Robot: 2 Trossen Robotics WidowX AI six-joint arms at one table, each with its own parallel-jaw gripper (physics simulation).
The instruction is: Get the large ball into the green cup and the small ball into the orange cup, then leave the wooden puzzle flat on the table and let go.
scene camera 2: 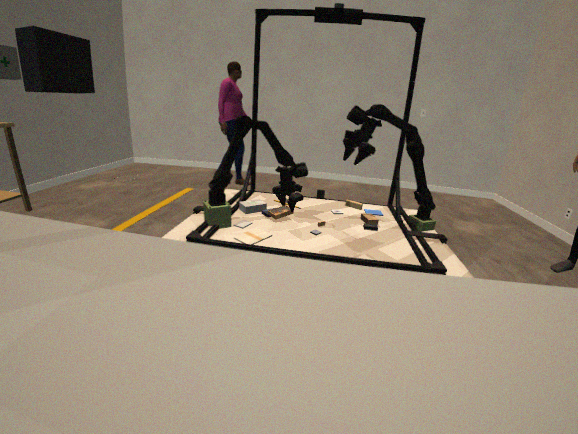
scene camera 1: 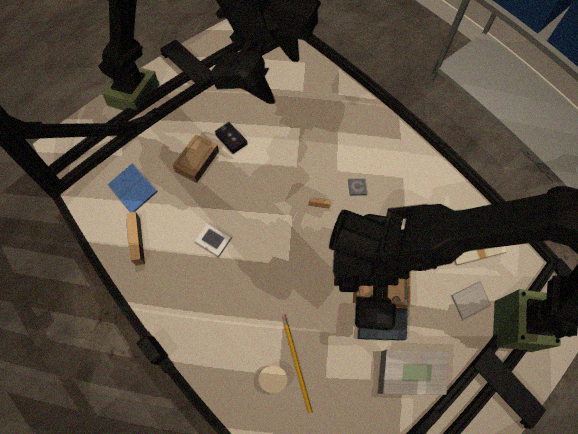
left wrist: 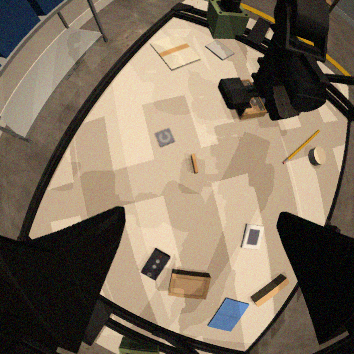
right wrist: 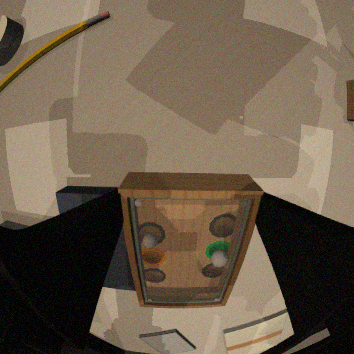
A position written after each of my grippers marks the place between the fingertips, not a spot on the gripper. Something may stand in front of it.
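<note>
My left gripper (scene camera 1: 284, 81) is open and holds nothing, and you'd find it in scene camera 2 (scene camera 2: 349, 162) and in the left wrist view (left wrist: 205, 218) as well. My right gripper (scene camera 1: 360, 283) has a grip on a wooden puzzle (scene camera 1: 399, 295). That right gripper is also in the left wrist view (left wrist: 251, 111), and the right wrist view has both the gripper (right wrist: 190, 198) and the puzzle (right wrist: 186, 234).
</note>
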